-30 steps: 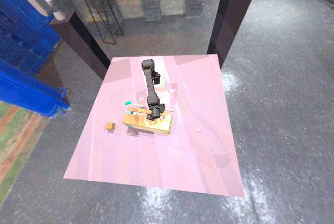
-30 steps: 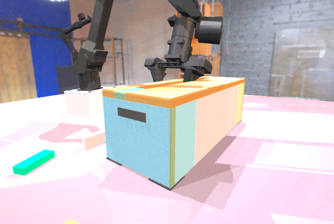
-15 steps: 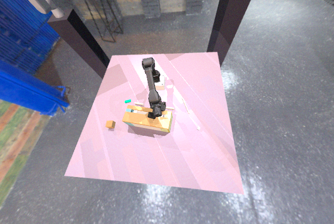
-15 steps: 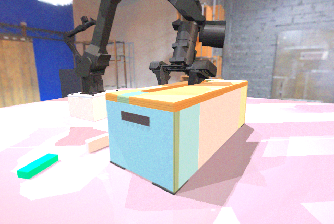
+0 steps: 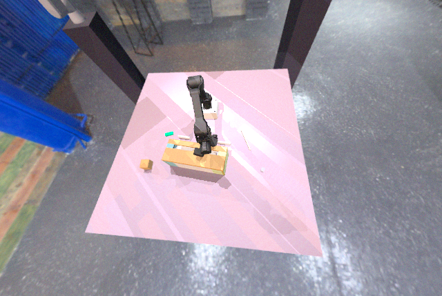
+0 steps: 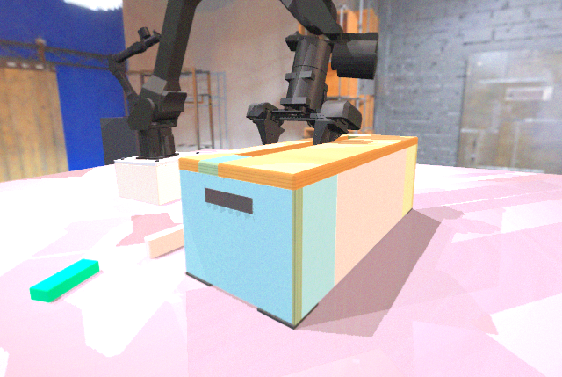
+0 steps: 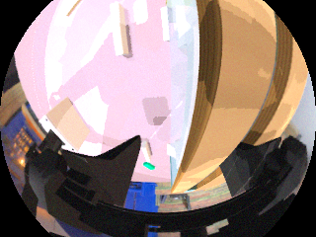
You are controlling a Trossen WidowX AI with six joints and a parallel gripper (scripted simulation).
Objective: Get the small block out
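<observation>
My gripper tip is now 30 mm short of the box, 20 mm to the left of it and 20 mm above it. The rest, counted from my gripper tip: green bar (250 mm to the right, 160 mm behind, 80 mm below); thin stick (300 mm to the left, 80 mm below, 40 mm behind); orange cube (390 mm to the right, 60 mm below, 60 mm ahead).
</observation>
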